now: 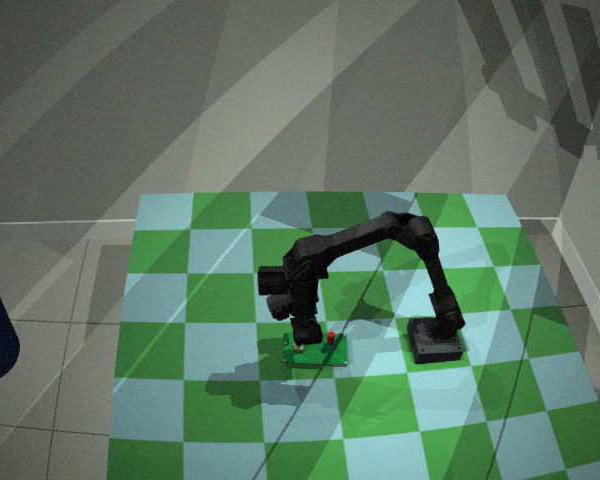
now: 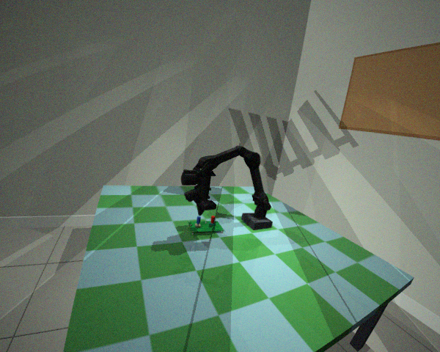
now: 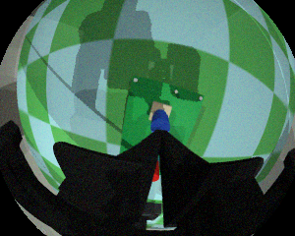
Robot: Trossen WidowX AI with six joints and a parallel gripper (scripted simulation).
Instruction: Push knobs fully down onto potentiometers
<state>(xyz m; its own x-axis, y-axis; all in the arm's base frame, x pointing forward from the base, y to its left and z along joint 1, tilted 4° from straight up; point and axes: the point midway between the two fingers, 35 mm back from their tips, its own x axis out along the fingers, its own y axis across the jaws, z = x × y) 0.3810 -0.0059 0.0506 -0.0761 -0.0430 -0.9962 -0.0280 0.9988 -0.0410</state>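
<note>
Right now the blue knob is 30 mm below my gripper tip. Also, from my gripper tip: red knob 80 mm behind, 30 mm below.
</note>
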